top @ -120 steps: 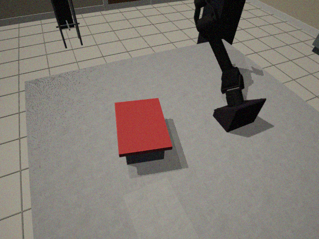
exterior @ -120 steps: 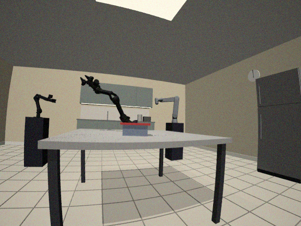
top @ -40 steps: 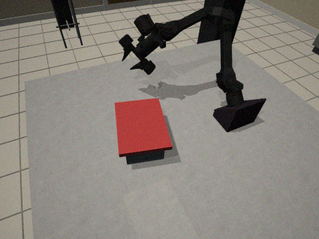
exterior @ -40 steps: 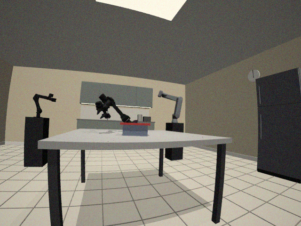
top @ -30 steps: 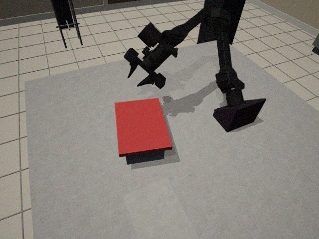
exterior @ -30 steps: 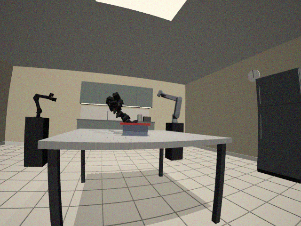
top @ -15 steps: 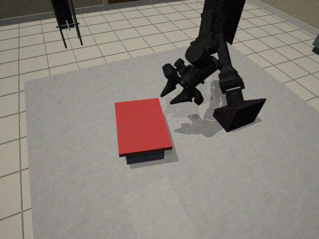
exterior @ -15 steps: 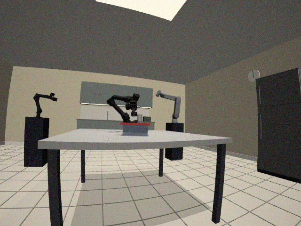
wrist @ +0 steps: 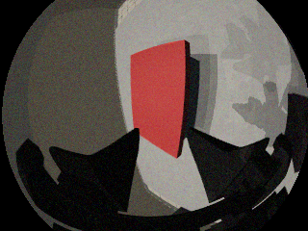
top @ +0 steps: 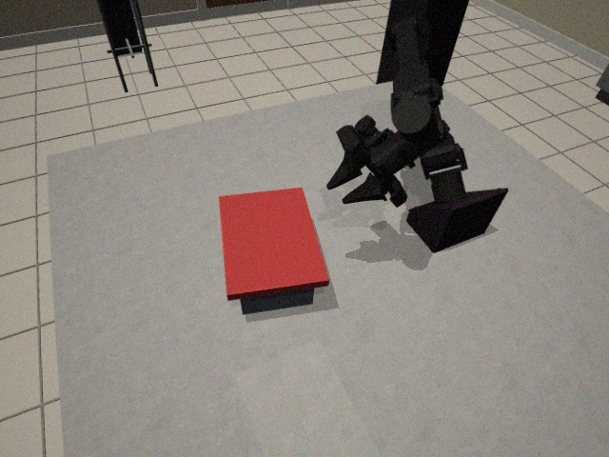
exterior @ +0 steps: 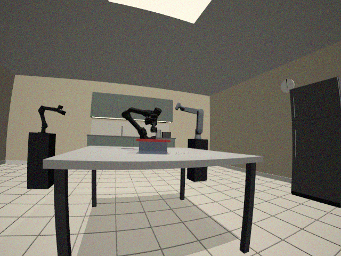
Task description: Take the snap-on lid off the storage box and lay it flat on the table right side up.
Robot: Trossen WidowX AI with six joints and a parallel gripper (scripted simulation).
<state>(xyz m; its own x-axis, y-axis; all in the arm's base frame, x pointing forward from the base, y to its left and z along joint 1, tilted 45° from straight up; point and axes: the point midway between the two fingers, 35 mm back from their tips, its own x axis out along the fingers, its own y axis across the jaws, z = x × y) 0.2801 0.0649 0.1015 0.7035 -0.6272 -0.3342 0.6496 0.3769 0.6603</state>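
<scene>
Right now my gripper tip is 12 cm short of the lid, 4 cm to the left of it and 9 cm above it. Also, from my gripper tip: grey storage box: 12 cm ahead, 4 cm to the right, 14 cm below.
</scene>
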